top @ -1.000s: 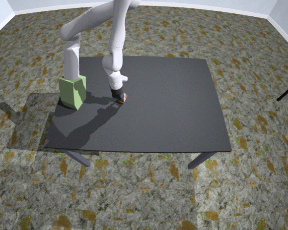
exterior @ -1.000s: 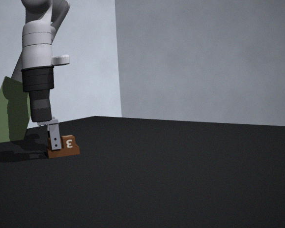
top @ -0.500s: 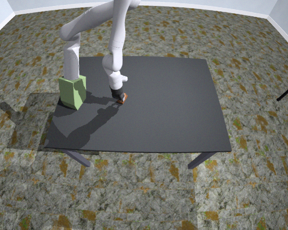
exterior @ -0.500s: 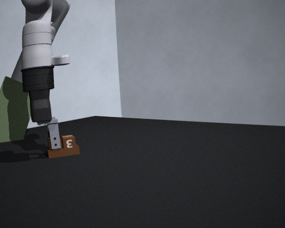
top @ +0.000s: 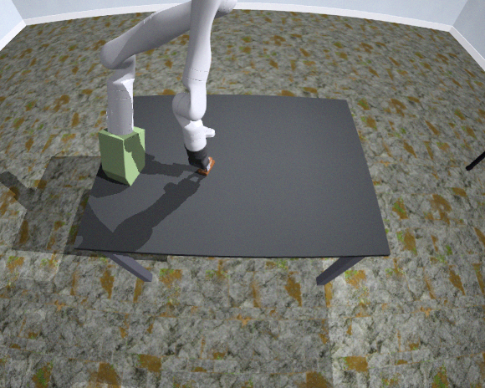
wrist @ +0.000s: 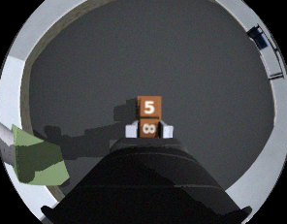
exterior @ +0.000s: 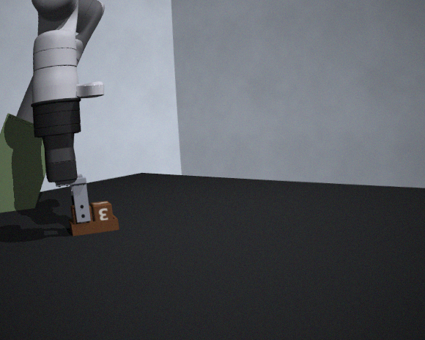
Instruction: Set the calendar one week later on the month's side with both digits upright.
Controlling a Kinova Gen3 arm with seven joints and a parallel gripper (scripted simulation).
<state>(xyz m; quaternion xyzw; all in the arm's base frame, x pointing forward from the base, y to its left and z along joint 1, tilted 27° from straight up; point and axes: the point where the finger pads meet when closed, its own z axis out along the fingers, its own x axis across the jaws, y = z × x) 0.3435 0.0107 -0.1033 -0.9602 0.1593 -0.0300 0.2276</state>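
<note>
Now: hand 3 cm above the brown calendar tray and 2 cm to the right of it. The rest, counted from my hand: cube 3 cm to the left, 1 cm below, 1 cm ahead.
</note>
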